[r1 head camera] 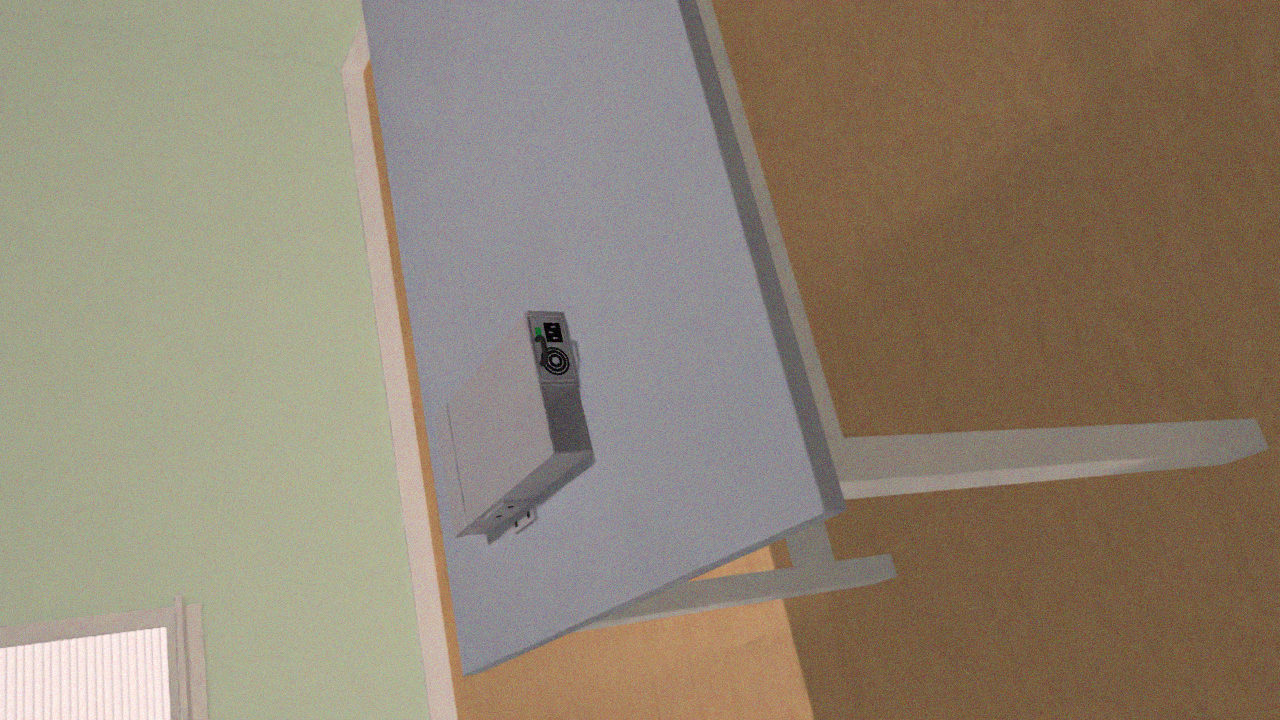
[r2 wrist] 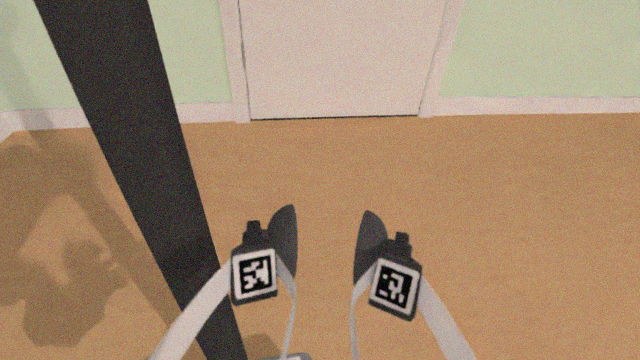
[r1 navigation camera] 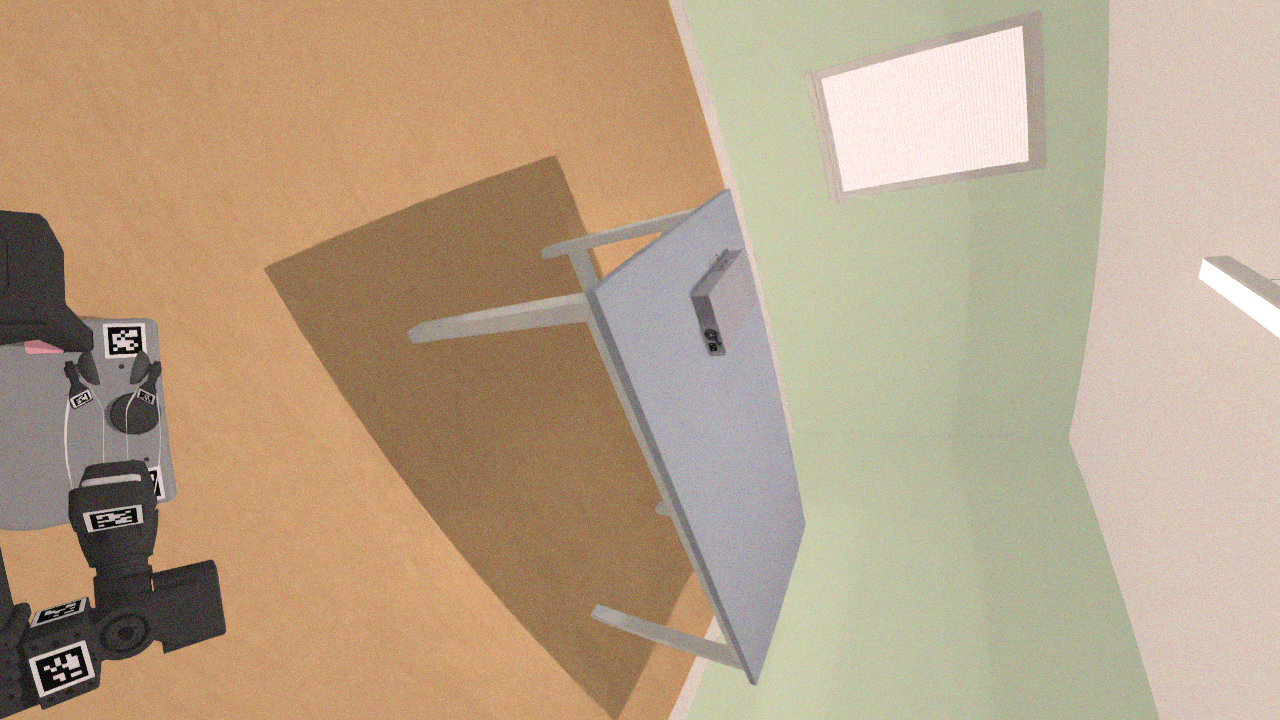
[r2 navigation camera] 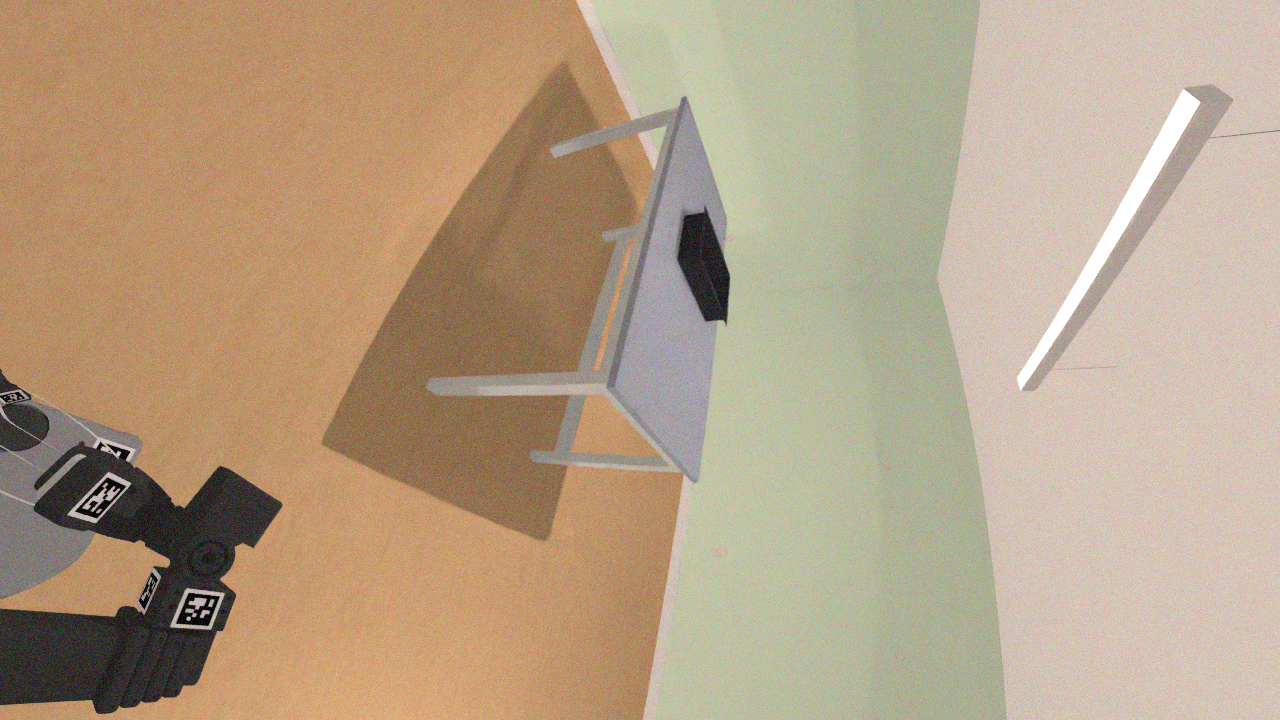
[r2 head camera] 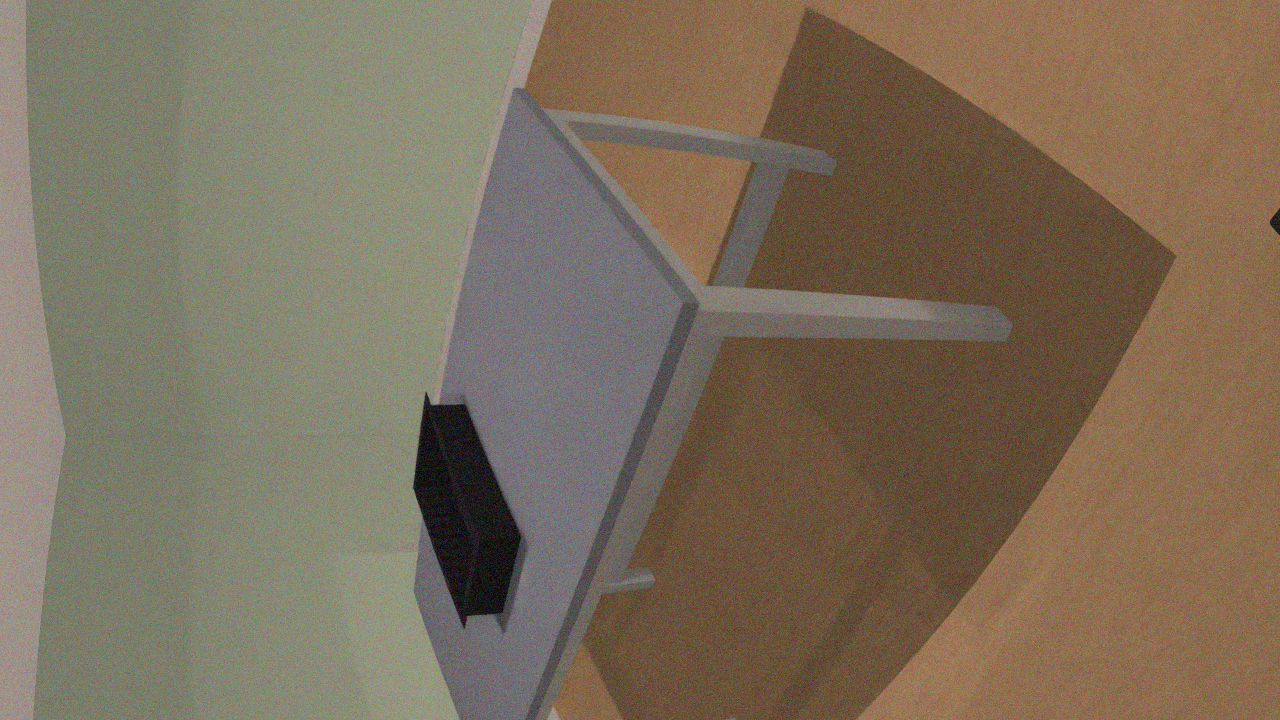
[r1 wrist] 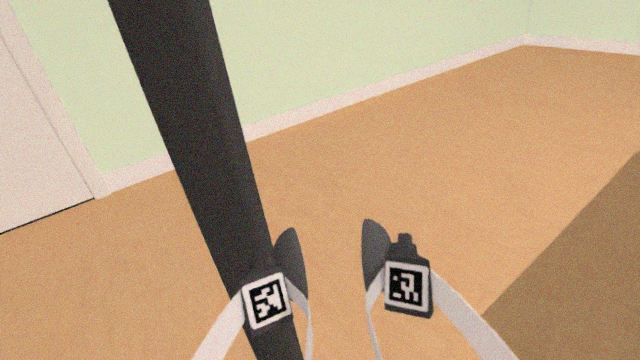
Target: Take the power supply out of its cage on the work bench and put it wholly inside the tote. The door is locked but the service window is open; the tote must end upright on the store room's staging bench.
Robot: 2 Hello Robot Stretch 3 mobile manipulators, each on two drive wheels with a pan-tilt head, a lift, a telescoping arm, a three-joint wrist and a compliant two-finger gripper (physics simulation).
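The grey cage (r1 head camera: 501, 420) (r1 navigation camera: 729, 291) stands on the work bench (r1 head camera: 572, 179) (r1 navigation camera: 716, 447), near its back edge. The power supply (r1 head camera: 553, 347) (r1 navigation camera: 712, 343) sits in the cage, its end with socket, fan and green tab showing at the open side. The black tote (r2 head camera: 496, 537) (r2 navigation camera: 702, 268) stands upright on the staging bench (r2 head camera: 572, 268) (r2 navigation camera: 657, 349). My r1 gripper (r1 wrist: 331, 240) (r1 navigation camera: 114, 365) is open and empty, away from the bench over r1's base. My r2 gripper (r2 wrist: 327, 235) is open and empty, above the floor, away from the tote.
A closed door (r2 wrist: 335, 60) (r1 wrist: 35, 150) shows in both wrist views. A framed, pale ribbed panel (r1 head camera: 85, 680) (r1 navigation camera: 930, 111) is on the wall near the work bench. Bench legs (r1 navigation camera: 501, 317) (r2 head camera: 850, 313) stand out toward the floor. A ceiling lamp (r2 navigation camera: 1118, 223) hangs overhead.
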